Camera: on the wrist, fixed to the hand. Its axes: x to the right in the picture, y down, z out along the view.
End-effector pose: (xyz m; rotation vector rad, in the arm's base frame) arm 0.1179 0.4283 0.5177 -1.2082 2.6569 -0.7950
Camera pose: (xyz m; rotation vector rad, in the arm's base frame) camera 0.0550 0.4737 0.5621 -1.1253 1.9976 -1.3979
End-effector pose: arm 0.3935 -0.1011 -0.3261 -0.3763 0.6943 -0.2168
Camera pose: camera 0.3569 -0.0854 -0.4062 0.2080 0.4525 -0.4746
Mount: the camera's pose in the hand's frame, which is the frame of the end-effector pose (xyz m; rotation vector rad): 0.0141 0.0443 -0.0764 0.6540 -0.1243 -0.0799
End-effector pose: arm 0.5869 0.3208 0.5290 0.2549 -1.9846 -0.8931
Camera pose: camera 0.6483 0.3081 0.5927 0.6625 -2.3494 -0.2818
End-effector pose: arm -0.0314 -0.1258 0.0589 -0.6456 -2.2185 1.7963
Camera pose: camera -0.0022 -0.0456 0.0323 -0.3044 -1.5259 2.3773
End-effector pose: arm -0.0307 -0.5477 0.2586 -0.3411 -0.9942 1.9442
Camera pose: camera -0.0208 -0.5095 0.1783 0.1897 -0.3916 2.1081
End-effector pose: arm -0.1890 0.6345 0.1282 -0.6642 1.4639 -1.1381
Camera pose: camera -0.2571 0.6607 0.0764 -0.3239 0.8824 -1.5059
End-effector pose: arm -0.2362 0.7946 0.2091 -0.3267 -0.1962 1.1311
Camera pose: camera -0.2439 0.8126 0.1218 0.3297 0.0574 1.0749
